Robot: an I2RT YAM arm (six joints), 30 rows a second.
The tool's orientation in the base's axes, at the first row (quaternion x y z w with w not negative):
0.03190 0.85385 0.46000 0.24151
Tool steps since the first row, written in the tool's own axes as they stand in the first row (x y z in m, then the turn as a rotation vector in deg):
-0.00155 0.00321 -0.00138 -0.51 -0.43 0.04
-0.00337 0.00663 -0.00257 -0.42 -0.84 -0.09
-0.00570 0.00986 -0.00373 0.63 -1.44 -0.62
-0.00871 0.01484 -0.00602 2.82 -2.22 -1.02
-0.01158 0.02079 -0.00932 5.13 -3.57 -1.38
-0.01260 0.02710 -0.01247 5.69 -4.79 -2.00
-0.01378 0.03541 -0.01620 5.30 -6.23 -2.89
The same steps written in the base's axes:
0.00022 0.00035 0.00380 0.54 -0.36 -0.17
0.00072 0.00090 0.00778 0.47 -0.67 -0.47
0.00172 0.00122 0.01180 -0.59 -1.13 -1.11
0.00253 0.00148 0.01799 -2.56 -1.28 -2.39
0.00260 0.00157 0.02538 -4.53 -1.70 -4.19
0.00105 0.00249 0.03227 -5.09 -2.72 -5.10
-0.00095 0.00406 0.04109 -4.90 -4.34 -5.69

